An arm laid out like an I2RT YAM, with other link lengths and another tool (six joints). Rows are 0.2 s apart.
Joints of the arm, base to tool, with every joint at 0 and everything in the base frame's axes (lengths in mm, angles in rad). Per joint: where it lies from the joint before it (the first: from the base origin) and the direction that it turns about. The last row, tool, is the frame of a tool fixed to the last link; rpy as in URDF.
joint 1: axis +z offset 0 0 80.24
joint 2: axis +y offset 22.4 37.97 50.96
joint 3: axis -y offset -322.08 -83.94 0
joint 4: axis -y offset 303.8 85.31 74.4
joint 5: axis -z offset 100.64 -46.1 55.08
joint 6: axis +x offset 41.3 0 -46.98
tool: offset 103 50 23 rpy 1.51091 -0.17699 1.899
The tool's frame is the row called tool.
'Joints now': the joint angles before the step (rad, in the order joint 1, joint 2, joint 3, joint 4, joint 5, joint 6). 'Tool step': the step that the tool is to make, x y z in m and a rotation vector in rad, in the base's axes. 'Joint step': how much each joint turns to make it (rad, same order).
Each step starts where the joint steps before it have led.
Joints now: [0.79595 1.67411 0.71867 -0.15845 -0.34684 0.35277]
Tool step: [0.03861 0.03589 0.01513 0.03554 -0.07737 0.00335]
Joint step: [-0.00010 0.09560 0.14114 0.02794 0.02514 -0.01847]
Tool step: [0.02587 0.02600 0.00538 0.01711 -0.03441 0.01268]
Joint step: [-0.00100 0.08409 0.11466 -0.00030 0.00367 -0.01921]
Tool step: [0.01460 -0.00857 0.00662 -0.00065 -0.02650 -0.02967]
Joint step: [-0.02784 -0.01261 0.00453 -0.00157 0.01709 -0.00918]
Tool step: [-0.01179 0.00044 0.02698 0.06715 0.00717 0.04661]
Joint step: [-0.00107 -0.05849 -0.01445 -0.00596 -0.07090 -0.01013]
